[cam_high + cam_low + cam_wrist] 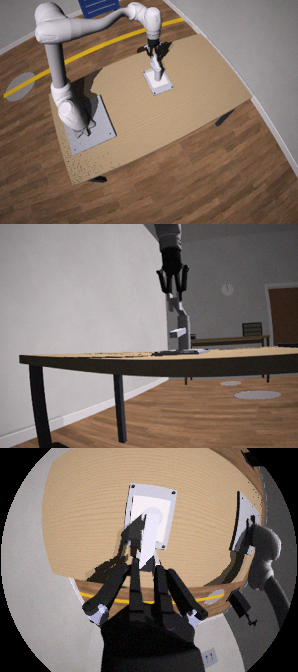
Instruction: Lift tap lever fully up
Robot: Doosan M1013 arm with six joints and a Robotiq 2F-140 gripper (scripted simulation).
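The lever is 30 mm to the right of my hand, 20 mm below it and 10 mm behind it.
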